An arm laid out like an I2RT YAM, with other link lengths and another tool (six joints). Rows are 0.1 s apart.
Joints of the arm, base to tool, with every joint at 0 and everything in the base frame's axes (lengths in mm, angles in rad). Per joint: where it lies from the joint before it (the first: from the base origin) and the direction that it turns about. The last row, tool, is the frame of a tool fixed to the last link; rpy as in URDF.
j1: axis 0 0 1 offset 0.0 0.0 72.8
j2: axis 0 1 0 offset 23.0 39.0 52.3
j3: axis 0 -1 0 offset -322.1 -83.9 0.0
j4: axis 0 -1 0 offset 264.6 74.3 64.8
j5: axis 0 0 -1 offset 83.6 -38.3 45.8
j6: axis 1 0 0 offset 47.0 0.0 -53.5
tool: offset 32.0 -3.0 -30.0 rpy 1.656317 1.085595 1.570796
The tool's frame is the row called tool.
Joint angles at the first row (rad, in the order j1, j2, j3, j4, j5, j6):
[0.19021 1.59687 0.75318 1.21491 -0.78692 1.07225]
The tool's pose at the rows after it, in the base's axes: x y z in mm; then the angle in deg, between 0 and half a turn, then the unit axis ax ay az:
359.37 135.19 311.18 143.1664 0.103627 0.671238 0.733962
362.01 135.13 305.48 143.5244 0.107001 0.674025 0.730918
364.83 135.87 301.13 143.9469 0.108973 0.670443 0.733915
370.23 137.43 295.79 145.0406 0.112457 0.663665 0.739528
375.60 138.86 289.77 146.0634 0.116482 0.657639 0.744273
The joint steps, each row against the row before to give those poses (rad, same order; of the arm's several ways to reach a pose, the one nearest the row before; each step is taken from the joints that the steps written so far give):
[-0.00001 0.00456 -0.00154 -0.00151 -0.00460 -0.00001]
[-0.00152 0.01528 -0.00152 0.00303 -0.00157 -0.00305]
[0.00000 0.02302 -0.00152 0.03368 0.00002 0.01681]
[0.00001 0.03833 0.00610 0.04904 -0.00307 0.03525]
[-0.00001 0.03839 0.00615 0.04604 -0.00154 0.03217]

